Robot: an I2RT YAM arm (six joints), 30 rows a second.
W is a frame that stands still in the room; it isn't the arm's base.
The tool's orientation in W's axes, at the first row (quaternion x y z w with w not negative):
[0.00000 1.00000 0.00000 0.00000]
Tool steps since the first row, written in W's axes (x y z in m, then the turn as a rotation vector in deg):
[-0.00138 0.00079 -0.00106 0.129 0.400 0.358]
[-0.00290 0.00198 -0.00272 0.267 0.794 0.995]
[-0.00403 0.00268 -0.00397 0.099 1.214 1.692]
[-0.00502 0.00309 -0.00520 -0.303 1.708 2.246]
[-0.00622 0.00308 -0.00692 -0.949 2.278 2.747]
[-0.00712 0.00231 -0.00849 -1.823 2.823 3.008]
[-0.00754 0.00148 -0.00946 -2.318 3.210 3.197]
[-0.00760 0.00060 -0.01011 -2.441 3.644 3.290]
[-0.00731 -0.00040 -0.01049 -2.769 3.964 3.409]
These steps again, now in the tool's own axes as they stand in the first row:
[0.00138 0.00079 0.00106 -0.129 0.400 -0.358]
[0.00290 0.00198 0.00272 -0.267 0.794 -0.995]
[0.00403 0.00268 0.00397 -0.099 1.214 -1.692]
[0.00502 0.00309 0.00520 0.303 1.708 -2.246]
[0.00622 0.00308 0.00692 0.949 2.278 -2.747]
[0.00712 0.00231 0.00849 1.823 2.823 -3.008]
[0.00754 0.00148 0.00946 2.318 3.210 -3.197]
[0.00760 0.00060 0.01011 2.441 3.644 -3.290]
[0.00731 -0.00040 0.01049 2.769 3.964 -3.409]

